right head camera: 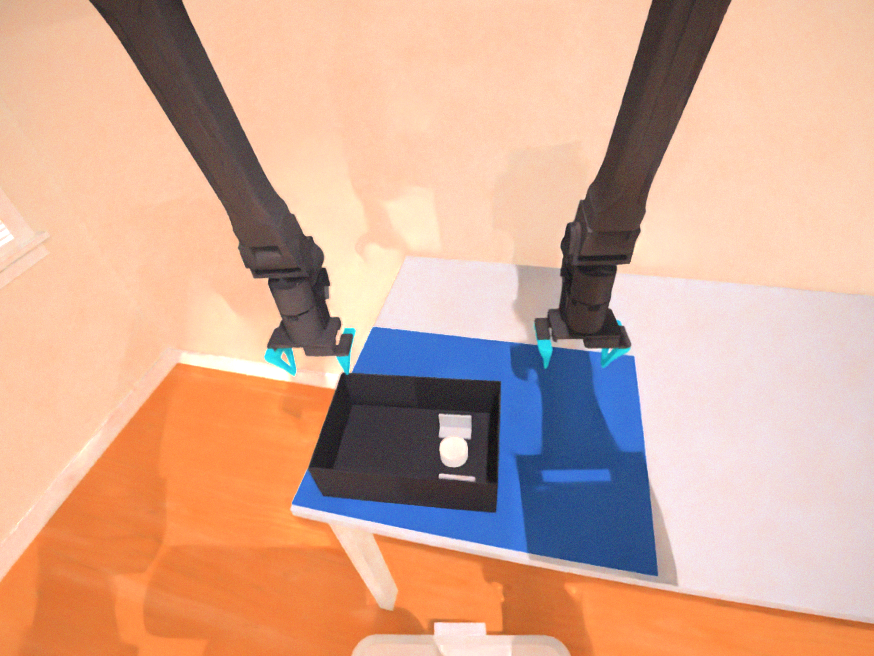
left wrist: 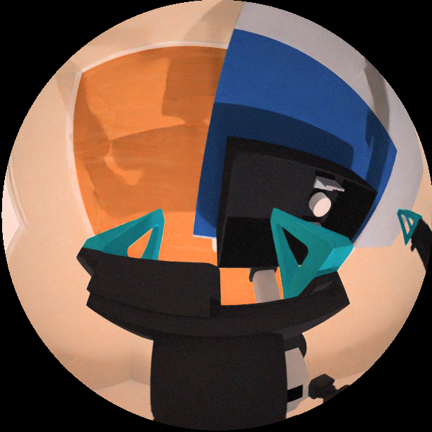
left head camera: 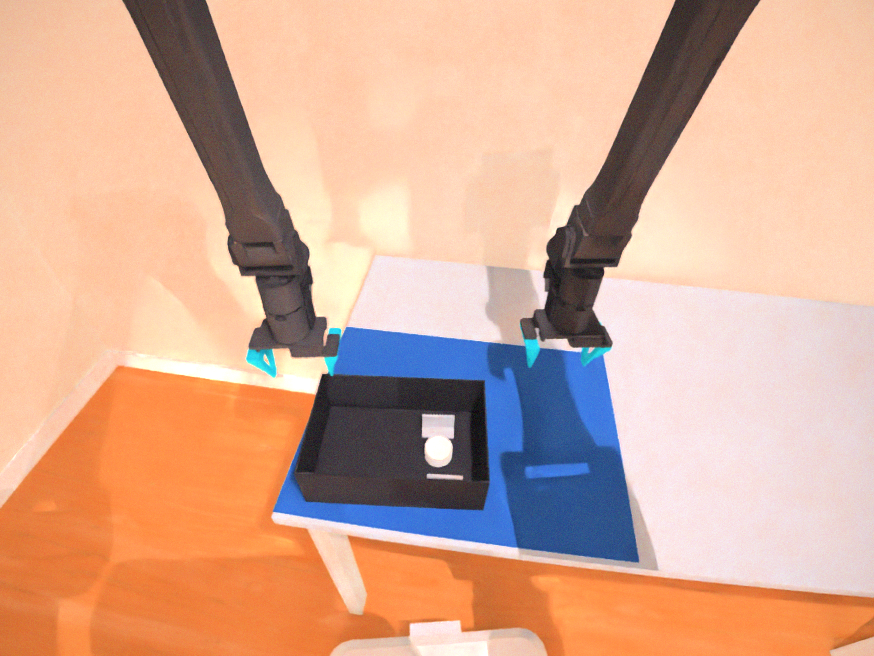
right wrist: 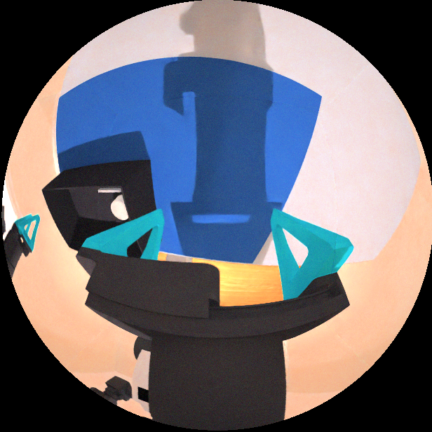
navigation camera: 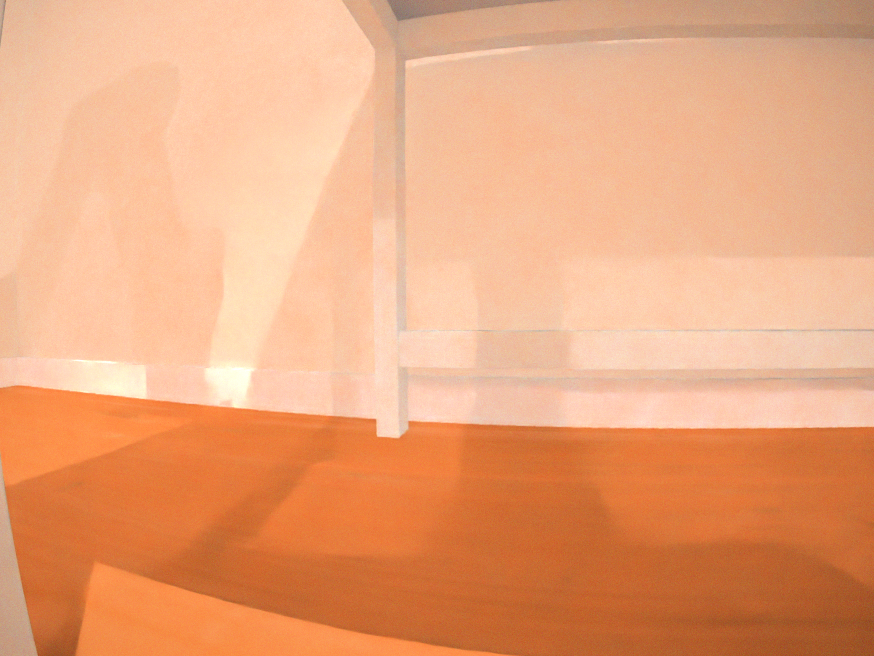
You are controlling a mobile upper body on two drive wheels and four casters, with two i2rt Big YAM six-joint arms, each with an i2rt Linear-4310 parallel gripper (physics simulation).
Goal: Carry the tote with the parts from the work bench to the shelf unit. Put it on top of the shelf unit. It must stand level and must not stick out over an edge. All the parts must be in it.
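Places are measured from the left arm's base along level axes (x right, y ahead, z up), in millimetres.
Where they show: left gripper, fingertip midpoint: (right head camera: 321, 372) (left head camera: 303, 374); right gripper, fingertip midpoint: (right head camera: 573, 365) (left head camera: 555, 364).
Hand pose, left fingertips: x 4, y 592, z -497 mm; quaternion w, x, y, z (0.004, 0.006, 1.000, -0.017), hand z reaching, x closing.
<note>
Each offset is from my left fingertips to the top centre of the thing. Level surfaces: height alone.
The black open tote {dx +157, dy -73, dz -49 mm} (left head camera: 395, 490) (right head camera: 409, 490) (left wrist: 270, 185) (right wrist: 140, 185) stands level on the blue mat {dz -148 mm} (left head camera: 402, 353) (right head camera: 430, 353) at the left end of the white work bench {dz -151 mm} (left head camera: 741, 423) (right head camera: 762, 423). In it are a white round part {dx +227, dy -80, dz -122 mm} (left head camera: 438, 450) (right head camera: 453, 451) (left wrist: 320, 205), a pale bracket {dx +230, dy -33, dz -106 mm} (left head camera: 437, 425) (right head camera: 455, 425) and a thin pale part {dx +232, dy -154, dz -106 mm} (left head camera: 444, 476) (right head camera: 456, 477), partly hidden by the near wall. My left gripper (left head camera: 302, 374) (right head camera: 321, 373) (left wrist: 217, 214) is open and empty, above the tote's far left corner. My right gripper (left head camera: 557, 365) (right head camera: 574, 367) (right wrist: 217, 214) is open and empty, right of the tote, above the mat. The shelf unit does not show.
A wall stands behind the bench. A bench leg (left head camera: 338, 564) (right head camera: 363, 564) (navigation camera: 388, 247) stands below its left end, and a low rail (navigation camera: 635, 349) runs beside it in the navigation view. Part of a white base (left head camera: 381, 643) (right head camera: 395, 643) shows at the bottom of both head views.
</note>
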